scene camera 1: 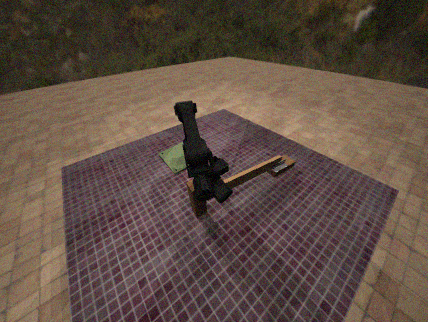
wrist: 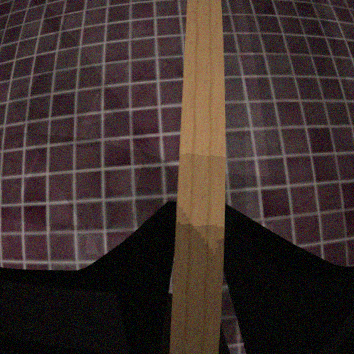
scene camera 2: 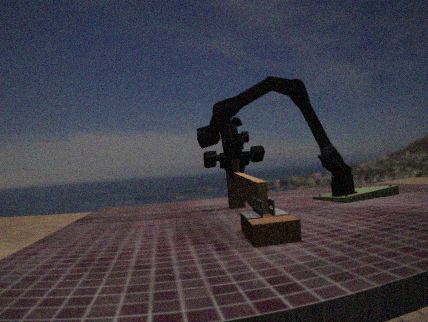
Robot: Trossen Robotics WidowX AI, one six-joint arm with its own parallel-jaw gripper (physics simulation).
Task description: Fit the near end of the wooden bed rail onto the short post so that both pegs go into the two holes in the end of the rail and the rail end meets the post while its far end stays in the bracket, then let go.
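Seen in the pictures: gripper, fingertip midpoint: (scene camera 1: 219,187) (wrist: 194,209); arm's base, origin of the base link: (scene camera 2: 344,194).
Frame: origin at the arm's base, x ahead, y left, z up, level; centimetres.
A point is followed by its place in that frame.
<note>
The wooden rail (scene camera 1: 251,173) @(z 7.2, x 33.9, y 15.3 cm) (scene camera 2: 255,188) @(z 6.8, x 33.9, y 33.3 cm) (wrist: 204,100) @(z 9.7, x 33.2, y 2.9 cm) runs from my gripper to the bracket, and its far end stands in the metal bracket (scene camera 1: 280,166) @(z 2.2, x 35.1, y 35.6 cm) (scene camera 2: 271,207) @(z 3.1, x 31.9, y 36.6 cm). My gripper (wrist: 194,209) @(z 7.6, x 33.1, y -1.7 cm) is shut on the rail, one dark finger on each side; the rail passes lengthwise between them in the wrist view. In both scene views the arm's dark hand is over the rail's near part. The short post (scene camera 1: 198,204) @(z 7.4, x 35.7, y -13.3 cm) (scene camera 2: 235,198) @(z 1.7, x 33.7, y -9.9 cm) stands upright at the near end, partly behind the hand. The pegs, the holes and the meeting of rail end and post are hidden.
The bracket is on a low wooden block (scene camera 2: 272,232) @(z 0.5, x 33.8, y 46.2 cm) on the purple tiled mat (scene camera 1: 150,250) @(z -1.6, x 38.0, y -35.1 cm) (scene camera 2: 165,280) @(z -1.6, x 49.2, y 58.8 cm) (wrist: 90,150) @(z -1.6, x 23.1, y 3.3 cm). The arm's base stands on a green plate (scene camera 1: 172,158) @(z 0.0, x -5.7, y -10.3 cm) (scene camera 2: 376,192) @(z 0.0, x -8.3, y 6.2 cm), off to one side of the rail and post.
</note>
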